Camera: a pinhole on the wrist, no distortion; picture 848 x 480 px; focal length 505.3 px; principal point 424.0 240.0 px. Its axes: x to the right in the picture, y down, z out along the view. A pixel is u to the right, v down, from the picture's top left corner.
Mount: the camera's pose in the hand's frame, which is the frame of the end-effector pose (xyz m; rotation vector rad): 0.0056 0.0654 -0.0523 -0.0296 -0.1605 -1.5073
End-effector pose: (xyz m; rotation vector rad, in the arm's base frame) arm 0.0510 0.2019 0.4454 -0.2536 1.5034 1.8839
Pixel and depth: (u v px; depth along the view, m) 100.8 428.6 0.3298
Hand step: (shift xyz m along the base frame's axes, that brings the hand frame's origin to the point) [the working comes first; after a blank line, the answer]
In the camera's frame: -0.2109 0.1231 0.3298

-0.1970 0.2451 0.2804
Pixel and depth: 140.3 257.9 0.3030
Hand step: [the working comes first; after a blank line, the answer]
In the camera's frame: -0.1701 0.0107 0.3030

-0.0946 0.1786 0.2905
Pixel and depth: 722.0 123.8 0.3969
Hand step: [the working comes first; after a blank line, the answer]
In the camera's frame: 0.2341 -0.0913 0.3969

0.2529 0.2982 0.0725
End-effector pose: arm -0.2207 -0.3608 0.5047 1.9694 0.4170 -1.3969
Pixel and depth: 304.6 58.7 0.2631
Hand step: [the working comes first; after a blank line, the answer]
In the camera's frame: -0.0622 -0.0944 0.2631

-0.0861 -0.2273 0.1198
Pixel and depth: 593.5 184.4 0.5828
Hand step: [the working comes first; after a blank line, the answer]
In the camera's frame: 0.1955 -0.0641 0.5828

-0.4567 -0.3144 -0.0370
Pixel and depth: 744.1 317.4 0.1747
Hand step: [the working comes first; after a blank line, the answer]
In the camera's frame: 0.1107 0.0268 0.1747

-0.1004 -0.0805 -0.0552
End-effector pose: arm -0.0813 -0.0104 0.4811 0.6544 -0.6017 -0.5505
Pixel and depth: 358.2 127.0 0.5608
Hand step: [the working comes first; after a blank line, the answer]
In the camera's frame: -0.0730 -0.1254 0.5608

-0.3858 0.0515 0.3876
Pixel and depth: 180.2 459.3 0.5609
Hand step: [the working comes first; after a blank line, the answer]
In the camera's frame: -0.2706 0.2434 0.5609

-0.0805 -0.0301 0.6619
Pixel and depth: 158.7 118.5 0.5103
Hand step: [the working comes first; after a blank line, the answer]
In the camera's frame: -0.2679 -0.1227 0.5103

-0.2877 0.2074 0.4688
